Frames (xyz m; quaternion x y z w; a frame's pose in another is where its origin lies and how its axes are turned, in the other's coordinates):
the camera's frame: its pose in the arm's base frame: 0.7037 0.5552 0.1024 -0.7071 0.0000 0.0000 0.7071
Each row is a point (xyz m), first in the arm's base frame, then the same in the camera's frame.
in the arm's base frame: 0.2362 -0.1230 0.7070
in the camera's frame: -0.4675 -0.6046 -0.6782
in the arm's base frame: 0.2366 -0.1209 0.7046
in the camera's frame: -0.4671 -0.6022 -0.6761
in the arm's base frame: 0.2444 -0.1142 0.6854
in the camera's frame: -0.4593 -0.5830 -0.6694
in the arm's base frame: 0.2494 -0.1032 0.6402
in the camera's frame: -0.4543 -0.5378 -0.6584
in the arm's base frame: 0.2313 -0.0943 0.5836
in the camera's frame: -0.4724 -0.4812 -0.6495
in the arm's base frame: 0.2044 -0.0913 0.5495
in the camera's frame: -0.4993 -0.4471 -0.6465
